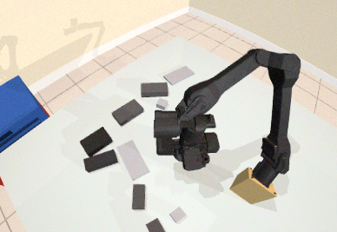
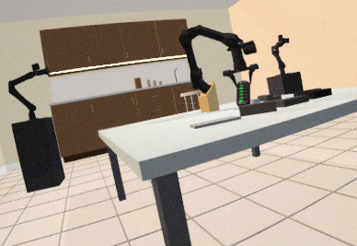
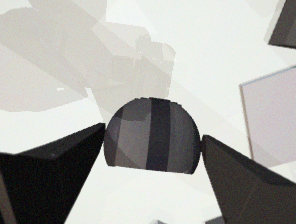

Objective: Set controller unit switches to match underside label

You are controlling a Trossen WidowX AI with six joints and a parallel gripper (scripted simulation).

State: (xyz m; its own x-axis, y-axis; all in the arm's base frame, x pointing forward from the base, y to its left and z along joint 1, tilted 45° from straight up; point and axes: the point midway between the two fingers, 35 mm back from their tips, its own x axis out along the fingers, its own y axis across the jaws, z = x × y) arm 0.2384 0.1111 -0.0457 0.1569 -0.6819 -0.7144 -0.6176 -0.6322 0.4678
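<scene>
The pale block lies 13 cm behind my gripper tip, 14 cm to the left of it and 10 cm below it. From my gripper tip the other things lie so: pale plate 14 cm ahead, 13 cm to the left, 11 cm below.
</scene>
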